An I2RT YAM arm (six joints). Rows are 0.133 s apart.
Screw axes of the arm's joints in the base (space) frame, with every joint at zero. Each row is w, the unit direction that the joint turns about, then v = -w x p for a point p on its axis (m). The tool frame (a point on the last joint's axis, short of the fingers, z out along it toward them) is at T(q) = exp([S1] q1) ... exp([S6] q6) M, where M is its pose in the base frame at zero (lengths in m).
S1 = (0, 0, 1, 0, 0, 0)
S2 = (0, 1, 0, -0.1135, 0, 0.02)
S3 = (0, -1, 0, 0.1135, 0, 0.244)
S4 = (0, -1, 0, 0.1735, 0, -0.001)
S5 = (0, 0, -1, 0, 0.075, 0)
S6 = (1, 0, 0, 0, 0.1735, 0)
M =
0 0 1 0.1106
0 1 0 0
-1 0 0 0.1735
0 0 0 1
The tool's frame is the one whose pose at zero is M.
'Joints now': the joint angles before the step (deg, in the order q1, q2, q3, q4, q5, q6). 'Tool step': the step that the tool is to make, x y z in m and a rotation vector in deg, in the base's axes. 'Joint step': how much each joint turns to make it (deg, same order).
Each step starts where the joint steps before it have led.
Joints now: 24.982, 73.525, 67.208, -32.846, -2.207, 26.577
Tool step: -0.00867, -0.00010, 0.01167, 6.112, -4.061, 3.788
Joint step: 0.067, -3.173, -1.741, 4.914, -5.254, 0.908
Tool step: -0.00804, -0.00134, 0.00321, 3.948, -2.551, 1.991
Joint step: 0.088, -2.686, -2.531, 4.014, -2.910, 1.185
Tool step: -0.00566, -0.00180, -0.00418, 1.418, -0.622, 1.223
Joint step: -0.044, -1.725, -2.459, 1.960, -1.598, 0.311
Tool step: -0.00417, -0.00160, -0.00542, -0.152, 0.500, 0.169
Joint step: 0.053, -1.036, -1.627, 0.077, -0.137, 0.013
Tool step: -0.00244, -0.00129, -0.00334, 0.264, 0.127, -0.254
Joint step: -0.020, -0.744, -1.200, 0.532, 0.070, 0.377
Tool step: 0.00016, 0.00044, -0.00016, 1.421, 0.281, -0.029
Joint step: -0.013, -0.068, -0.322, 0.878, -0.636, 1.284
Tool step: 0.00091, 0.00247, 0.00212, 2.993, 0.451, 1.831
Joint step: 0.021, 0.256, 0.070, 1.498, -2.917, 1.840
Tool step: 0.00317, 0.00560, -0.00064, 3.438, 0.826, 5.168
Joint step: 0.026, 1.188, -0.005, 2.218, -6.131, 0.972
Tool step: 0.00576, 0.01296, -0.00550, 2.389, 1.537, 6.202
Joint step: 1.295, 2.770, 0.284, 2.364, -5.639, 0.533
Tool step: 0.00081, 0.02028, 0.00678, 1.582, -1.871, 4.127
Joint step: 3.551, 2.226, 1.963, 2.782, -0.733, 0.264
